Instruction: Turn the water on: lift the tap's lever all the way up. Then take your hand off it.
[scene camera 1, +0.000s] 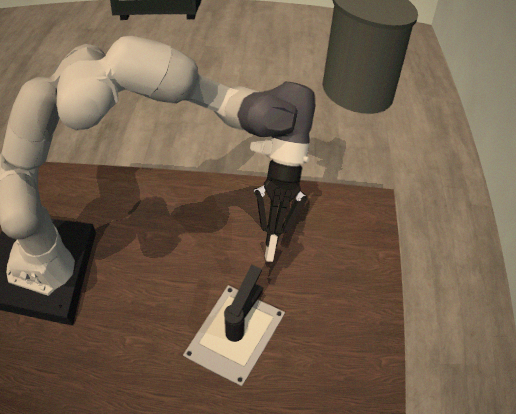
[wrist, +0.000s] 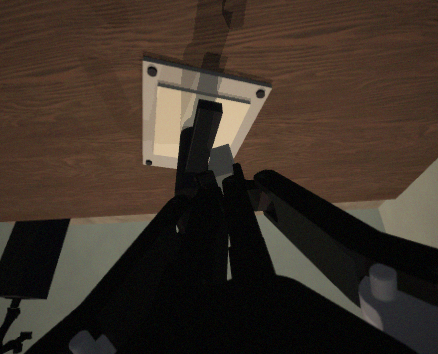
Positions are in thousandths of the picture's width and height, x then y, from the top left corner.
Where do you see the gripper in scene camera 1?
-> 520, 624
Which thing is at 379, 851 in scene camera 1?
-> A pale plate.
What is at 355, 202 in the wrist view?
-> A pale plate.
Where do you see the gripper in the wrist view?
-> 513, 453
